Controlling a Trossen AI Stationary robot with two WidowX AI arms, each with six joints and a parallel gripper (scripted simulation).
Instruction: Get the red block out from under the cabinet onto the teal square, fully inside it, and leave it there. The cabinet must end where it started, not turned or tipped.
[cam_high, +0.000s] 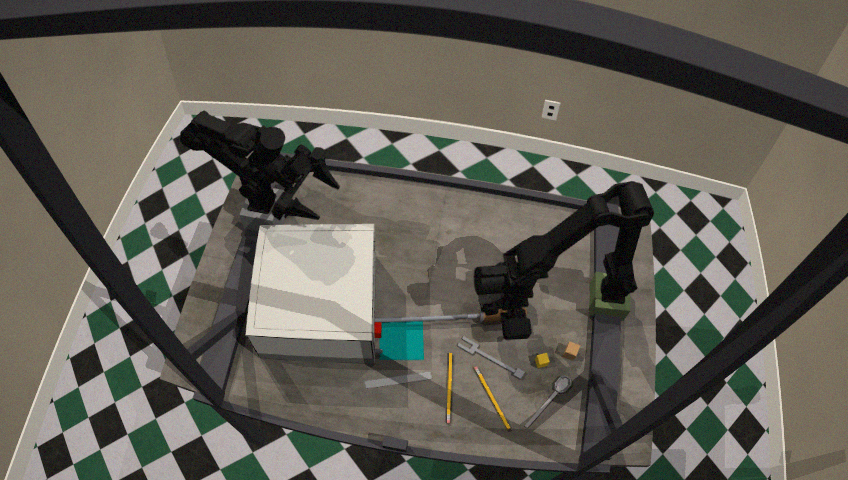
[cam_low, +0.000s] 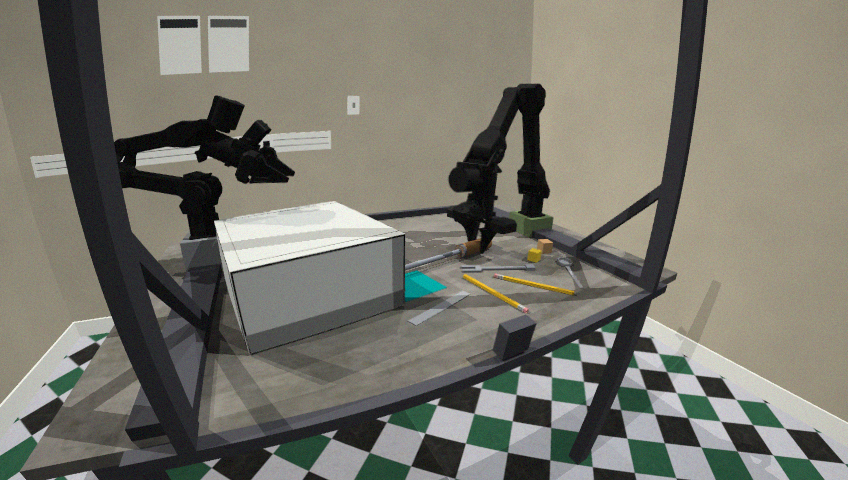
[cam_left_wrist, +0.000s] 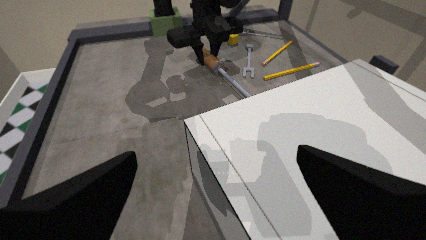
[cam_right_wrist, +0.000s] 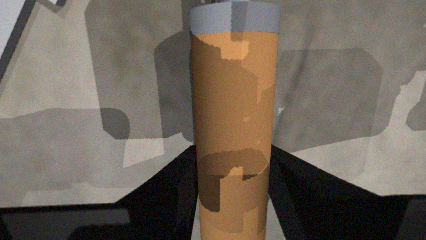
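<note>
Right now my right hand is 120 mm past the forked wrench, 30 mm above it and 10 mm to the right of it. The rest, counted from my right hand: tan cube 180 mm to the right, 60 mm behind, 20 mm below; yellow cube 110 mm to the right, 100 mm behind, 20 mm below; spoon 170 mm behind, 160 mm to the right, 30 mm below.
</note>
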